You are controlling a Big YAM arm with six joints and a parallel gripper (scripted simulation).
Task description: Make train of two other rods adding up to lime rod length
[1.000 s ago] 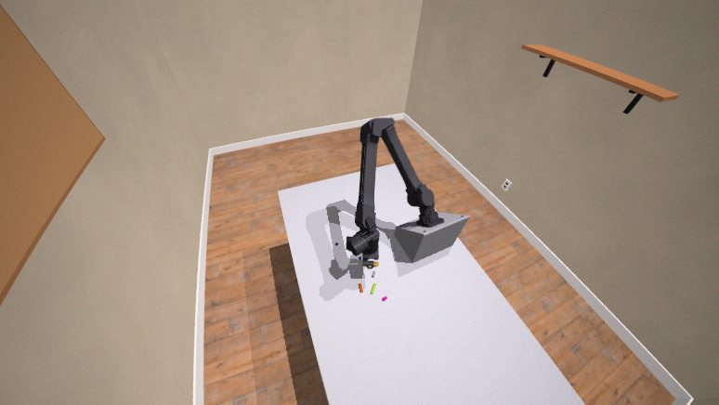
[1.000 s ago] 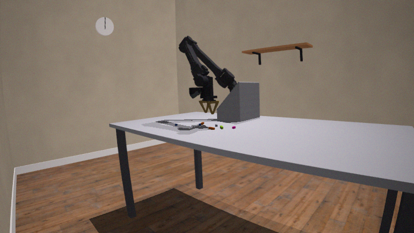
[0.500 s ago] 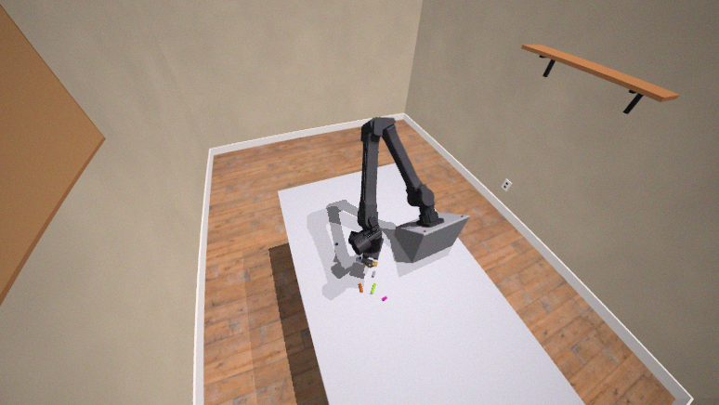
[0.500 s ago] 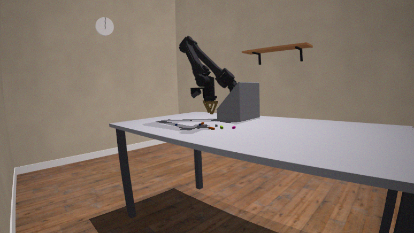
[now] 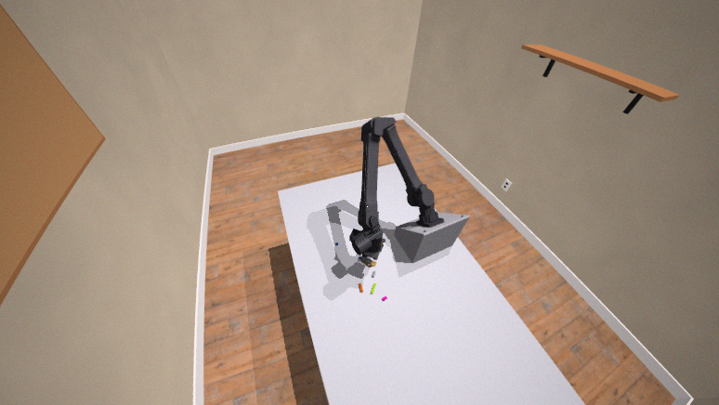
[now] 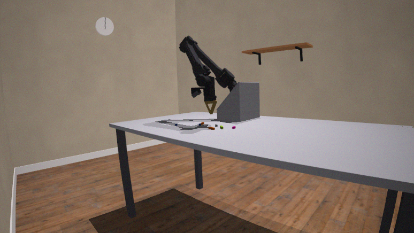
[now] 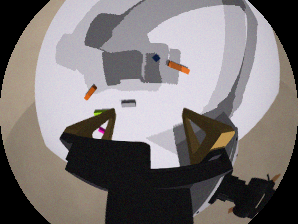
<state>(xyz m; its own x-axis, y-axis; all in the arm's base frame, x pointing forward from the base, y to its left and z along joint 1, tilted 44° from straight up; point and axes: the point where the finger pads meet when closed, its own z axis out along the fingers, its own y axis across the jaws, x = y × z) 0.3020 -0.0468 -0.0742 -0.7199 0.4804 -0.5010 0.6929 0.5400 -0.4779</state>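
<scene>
My hand is 7 cm above the grey rod, 5 cm to the right of it and 1 cm short of it. From my hand the other things lie so: magenta rod: 17 cm to the left, 7 cm below, 1 cm ahead; lime rod: 11 cm to the left, 7 cm below, 4 cm ahead.
</scene>
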